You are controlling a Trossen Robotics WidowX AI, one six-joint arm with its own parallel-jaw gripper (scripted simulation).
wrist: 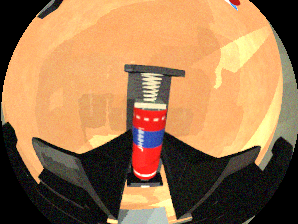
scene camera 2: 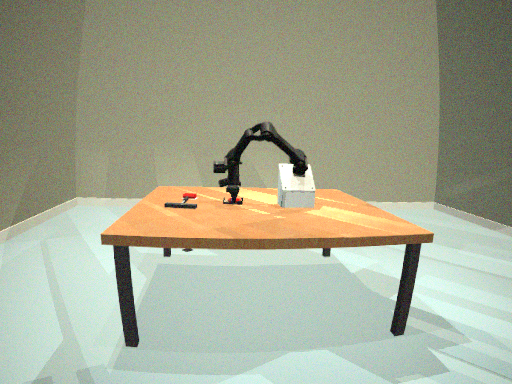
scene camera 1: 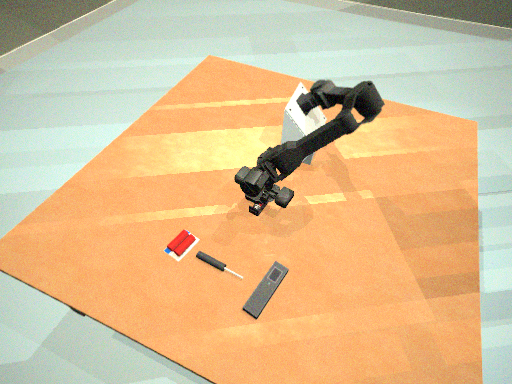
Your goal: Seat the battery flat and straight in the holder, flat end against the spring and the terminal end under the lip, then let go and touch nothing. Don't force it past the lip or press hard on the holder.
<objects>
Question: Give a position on a battery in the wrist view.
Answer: At 148, 124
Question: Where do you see a grey remote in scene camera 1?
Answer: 259, 298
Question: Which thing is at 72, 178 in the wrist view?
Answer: My gripper.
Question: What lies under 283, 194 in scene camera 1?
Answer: My gripper.
</objects>
